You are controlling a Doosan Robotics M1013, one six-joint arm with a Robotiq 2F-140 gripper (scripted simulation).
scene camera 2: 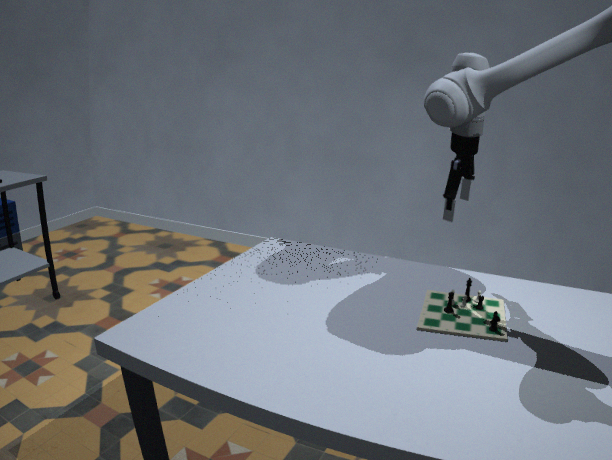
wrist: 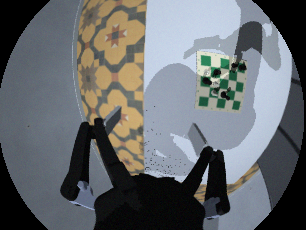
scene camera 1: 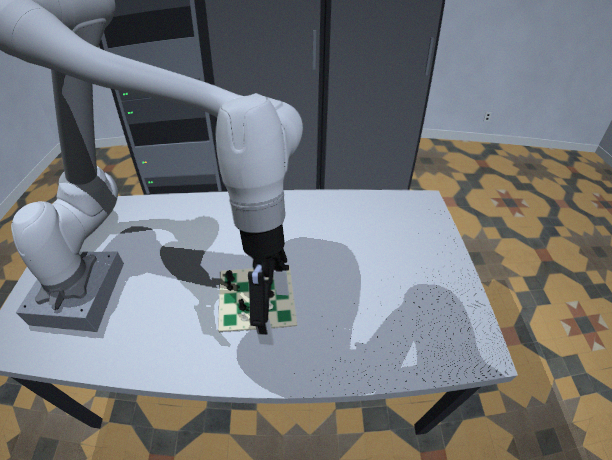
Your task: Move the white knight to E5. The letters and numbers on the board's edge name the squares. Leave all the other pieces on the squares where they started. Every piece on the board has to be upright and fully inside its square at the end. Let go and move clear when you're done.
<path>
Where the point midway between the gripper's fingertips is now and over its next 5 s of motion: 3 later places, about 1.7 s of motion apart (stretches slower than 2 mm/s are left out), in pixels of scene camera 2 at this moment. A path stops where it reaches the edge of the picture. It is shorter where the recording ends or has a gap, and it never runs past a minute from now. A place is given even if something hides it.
The gripper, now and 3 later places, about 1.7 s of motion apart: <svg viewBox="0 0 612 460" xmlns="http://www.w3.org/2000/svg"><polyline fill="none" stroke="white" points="456,209 450,272 456,246 456,264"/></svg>
</path>
